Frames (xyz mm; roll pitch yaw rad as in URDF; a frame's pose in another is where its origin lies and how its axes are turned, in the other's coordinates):
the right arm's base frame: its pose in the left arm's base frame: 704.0 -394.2 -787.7 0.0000 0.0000 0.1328
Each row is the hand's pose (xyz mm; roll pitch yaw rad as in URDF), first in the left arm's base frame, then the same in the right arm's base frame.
Working: the left arm's base frame: its pose in the right arm's base frame: -645.6 483.9 787.7 0.0000 0.0000 -0.1328

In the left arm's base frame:
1: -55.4 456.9 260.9 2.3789 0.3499 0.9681
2: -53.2 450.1 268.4 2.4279 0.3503 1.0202
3: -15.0 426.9 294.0 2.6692 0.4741 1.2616
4: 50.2 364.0 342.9 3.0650 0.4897 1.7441
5: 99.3 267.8 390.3 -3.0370 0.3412 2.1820
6: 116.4 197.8 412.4 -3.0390 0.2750 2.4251
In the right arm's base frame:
1: -640.0 944.2 1048.6 2.3789 0.3499 0.8353
2: -638.7 937.1 1056.1 2.4279 0.3503 0.8874
3: -603.9 909.1 1081.7 2.6692 0.4741 1.1288
4: -547.7 838.1 1130.6 3.0650 0.4897 1.6113
5: -511.7 736.2 1178.0 -3.0370 0.3412 2.0492
6: -504.0 664.6 1200.1 -3.0390 0.2750 2.2923

